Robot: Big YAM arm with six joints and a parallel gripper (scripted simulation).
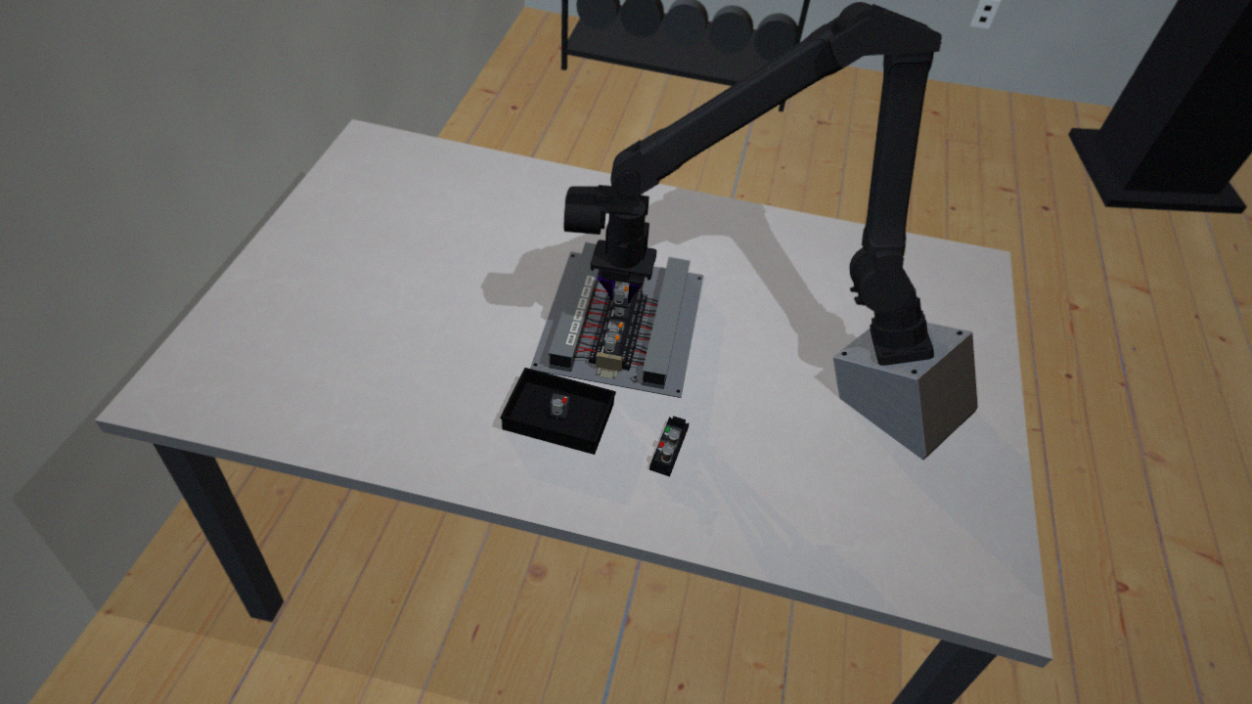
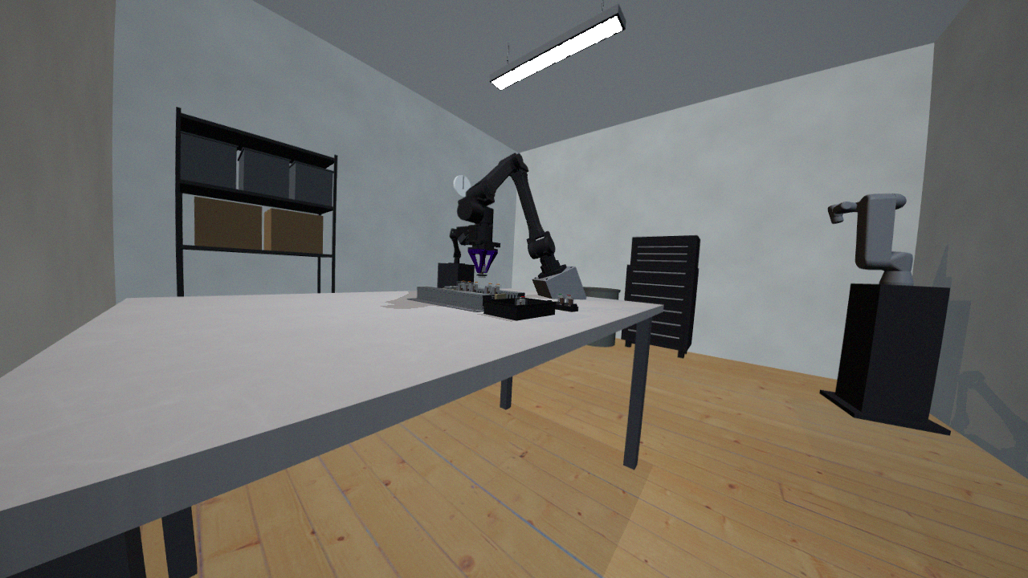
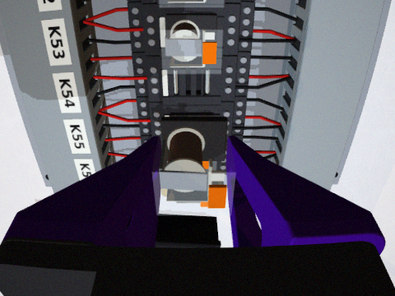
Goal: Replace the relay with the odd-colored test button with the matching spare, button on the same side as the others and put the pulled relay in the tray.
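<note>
My gripper is now 10 mm past the grey panel, 50 mm to the left of it and 110 mm above it.
</note>
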